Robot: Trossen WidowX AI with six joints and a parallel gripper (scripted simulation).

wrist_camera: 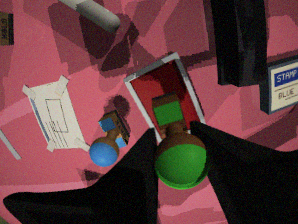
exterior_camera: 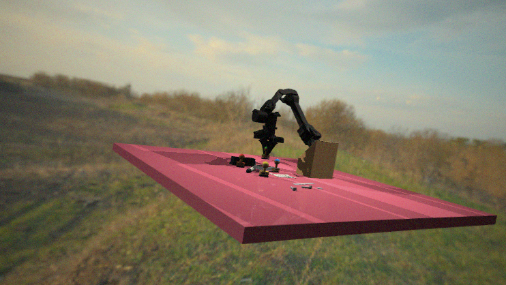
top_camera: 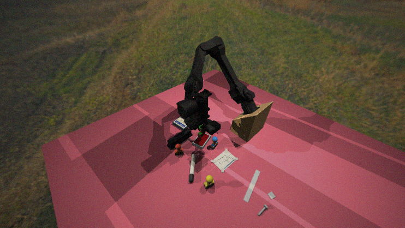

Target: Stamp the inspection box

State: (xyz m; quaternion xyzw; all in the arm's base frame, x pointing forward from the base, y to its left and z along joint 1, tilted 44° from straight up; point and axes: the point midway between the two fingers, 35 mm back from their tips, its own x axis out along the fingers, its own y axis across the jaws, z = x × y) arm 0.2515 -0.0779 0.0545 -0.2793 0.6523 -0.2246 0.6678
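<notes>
The red ink pad is 7 cm below my gripper tip. From my gripper tip the other things lie so: blue stamp 6 cm to the left, 5 cm below, 3 cm behind; black bar 8 cm to the right, 8 cm ahead, 6 cm below; green-knobbed stamp right at my gripper tip.
</notes>
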